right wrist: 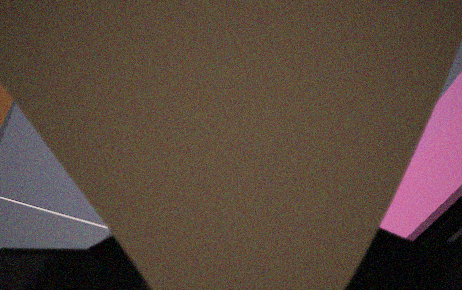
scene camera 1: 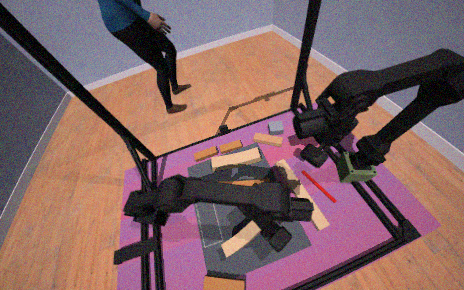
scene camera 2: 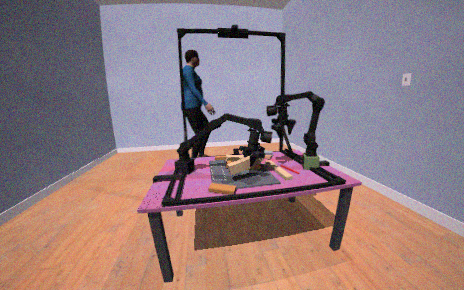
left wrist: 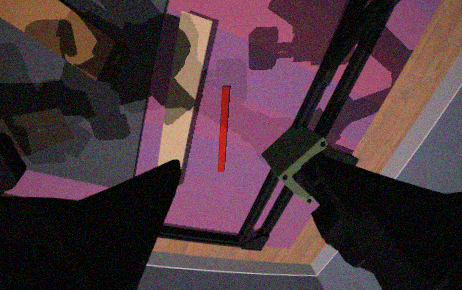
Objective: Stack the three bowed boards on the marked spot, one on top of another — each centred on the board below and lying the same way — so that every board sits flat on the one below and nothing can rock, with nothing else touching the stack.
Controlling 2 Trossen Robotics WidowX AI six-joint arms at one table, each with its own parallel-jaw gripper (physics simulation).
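Frame: origin at the left arm's base, x back, y right, z up, level; millimetres.
Seen in the pictures: left gripper, between the fingertips: (scene camera 1: 323, 151) (scene camera 2: 284, 136) (left wrist: 248, 164); right gripper, between the fingertips: (scene camera 1: 257, 226) (scene camera 2: 248, 165); left arm's base, origin of its link: (scene camera 1: 360, 162) (scene camera 2: 311, 155) (left wrist: 315, 174); right arm's base, origin of its link: (scene camera 1: 147, 209) (scene camera 2: 184, 160).
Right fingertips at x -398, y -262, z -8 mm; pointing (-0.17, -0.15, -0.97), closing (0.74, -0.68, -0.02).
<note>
Pixels of each thing's middle, then the offset from my right fingertips to it. "spot": a spot on its surface instead. Level surfaces: height alone.
- pale bowed board, middle of its body: (right wrist: 215, 251) (scene camera 1: 252, 225) (scene camera 2: 246, 162) dx -14, dy +0, dz +19 mm
- grey mat, height of its surface: dz -79 mm
- board's shaded face, a spot on its surface: (right wrist: 230, 129) spot: dx +41, dy +50, dz +62 mm
- second pale board, middle of its body: (scene camera 1: 236, 159) (scene camera 2: 241, 157) dx -112, dy +291, dz -48 mm
- orange-brown piece, middle of its body: (left wrist: 33, 10) (scene camera 1: 244, 188) dx -62, dy +151, dz -50 mm
- grey cube, middle of its body: (scene camera 1: 275, 128) dx +81, dy +503, dz -67 mm
- red stick, middle of its body: (left wrist: 223, 133) (scene camera 1: 318, 185) dx +252, dy +191, dz -82 mm
- brown block, middle of its body: (scene camera 1: 223, 287) (scene camera 2: 222, 188) dx -104, dy -195, dz -69 mm
My right gripper (scene camera 1: 263, 230) (scene camera 2: 254, 157) is shut on one end of a pale bowed board (scene camera 1: 236, 243) (scene camera 2: 239, 166) and holds it tilted above the grey mat (scene camera 1: 248, 263) (scene camera 2: 271, 180). The board's shaded face (right wrist: 230, 129) fills the right wrist view. The marked white rectangle (scene camera 1: 218, 221) lies on the mat just left of the held board, with nothing on it. A second pale board (scene camera 1: 236, 159) lies at the back of the mat. A long pale board (scene camera 1: 314, 210) (left wrist: 172, 144) (scene camera 2: 283, 172) lies right of the mat. My left gripper (scene camera 1: 315, 155) (scene camera 2: 282, 124) (left wrist: 248, 164) is open and empty, high above the table's right side.
An orange-brown piece (scene camera 1: 242, 182) shows under my right arm. Small bricks (scene camera 1: 205, 153) (scene camera 1: 230, 146) (scene camera 1: 267, 139) and a grey cube (scene camera 1: 276, 126) lie at the back. A red stick (scene camera 1: 318, 186) (left wrist: 224, 129) lies at the right. A brown block (scene camera 1: 223, 283) (scene camera 2: 222, 188) sits at the front edge. A person (scene camera 2: 194, 95) stands behind the table.
</note>
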